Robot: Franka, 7 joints.
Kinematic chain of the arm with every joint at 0, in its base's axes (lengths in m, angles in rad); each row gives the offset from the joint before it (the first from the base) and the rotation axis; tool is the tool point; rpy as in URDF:
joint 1: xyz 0 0 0.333 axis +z
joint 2: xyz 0 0 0 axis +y
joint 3: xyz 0 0 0.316 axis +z
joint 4: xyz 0.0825 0 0 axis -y
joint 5: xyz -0.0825 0 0.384 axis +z
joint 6: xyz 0 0 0 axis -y
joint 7: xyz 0.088 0 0 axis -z
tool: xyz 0 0 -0.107 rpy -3.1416 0 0
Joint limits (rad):
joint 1: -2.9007..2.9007
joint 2: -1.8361..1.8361
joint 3: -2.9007..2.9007
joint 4: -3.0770..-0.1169
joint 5: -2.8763..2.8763
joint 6: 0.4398..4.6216
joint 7: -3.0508..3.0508
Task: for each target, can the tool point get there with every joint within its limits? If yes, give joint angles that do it. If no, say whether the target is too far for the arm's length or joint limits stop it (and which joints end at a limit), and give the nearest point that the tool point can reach.
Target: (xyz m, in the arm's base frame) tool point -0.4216 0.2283 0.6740
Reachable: yes | joints -1.3835 0.4780 -2.2865 -2.1775 -2.2651 1.6397 -1.4871
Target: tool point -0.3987 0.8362 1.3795
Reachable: no: too far | nearest point -0.2447 0.5133 0.9754 | short by 0.540 m
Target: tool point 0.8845 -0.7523 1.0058
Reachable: no: too far | nearest point 0.5654 -0.4809 0.7631 | short by 0.484 m
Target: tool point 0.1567 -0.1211 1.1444
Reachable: yes | joints 1.1493 -0.4073 -0.4473 -0.8193 0.6331 3.1562 -1.9419
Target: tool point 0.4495 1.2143 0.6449
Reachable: no: too far | nearest point 0.2895 0.7822 0.5339 | short by 0.474 m
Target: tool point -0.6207 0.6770 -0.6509
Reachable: no: too far | nearest point -0.4111 0.4484 -0.2498 | short by 0.507 m
